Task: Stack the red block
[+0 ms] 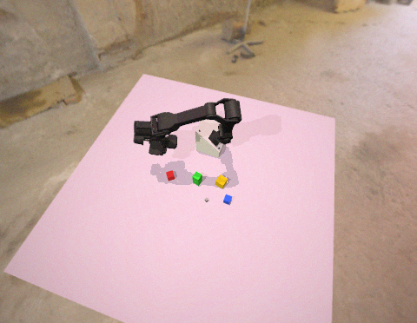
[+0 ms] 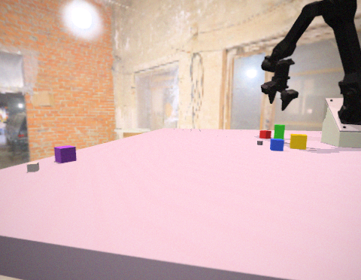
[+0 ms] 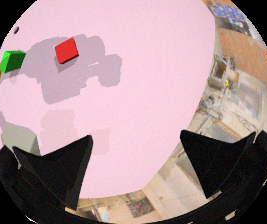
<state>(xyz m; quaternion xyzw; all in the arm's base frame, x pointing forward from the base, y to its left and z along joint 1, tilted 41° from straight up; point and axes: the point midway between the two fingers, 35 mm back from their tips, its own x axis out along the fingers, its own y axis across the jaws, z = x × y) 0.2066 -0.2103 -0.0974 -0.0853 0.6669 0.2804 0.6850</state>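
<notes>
Now: gripper tip 5 cm short of the red block, 11 cm to the right of it and 12 cm above it. The rest, counted from my gripper tip: blue block 5 cm ahead, 42 cm to the left, 13 cm below; yellow block 2 cm behind, 36 cm to the left, 12 cm below; small grey piece 9 cm ahead, 33 cm to the left, 13 cm below.
</notes>
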